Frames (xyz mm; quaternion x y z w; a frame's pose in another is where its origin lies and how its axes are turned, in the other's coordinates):
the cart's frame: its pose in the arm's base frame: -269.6 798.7 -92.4 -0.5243 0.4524 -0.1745 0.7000
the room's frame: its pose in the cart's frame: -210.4 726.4 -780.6 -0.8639 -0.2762 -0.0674 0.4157
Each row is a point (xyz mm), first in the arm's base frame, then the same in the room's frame.
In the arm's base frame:
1: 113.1 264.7 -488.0
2: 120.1 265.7 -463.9
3: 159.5 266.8 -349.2
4: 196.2 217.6 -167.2
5: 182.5 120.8 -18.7
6: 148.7 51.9 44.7
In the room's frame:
1: 801.7 332.1 -1112.5
2: 788.0 334.4 -1133.5
3: 727.8 347.7 -1237.9
4: 628.2 422.3 -1384.2
5: 532.9 545.1 -1470.5
6: 481.3 628.7 -1486.3

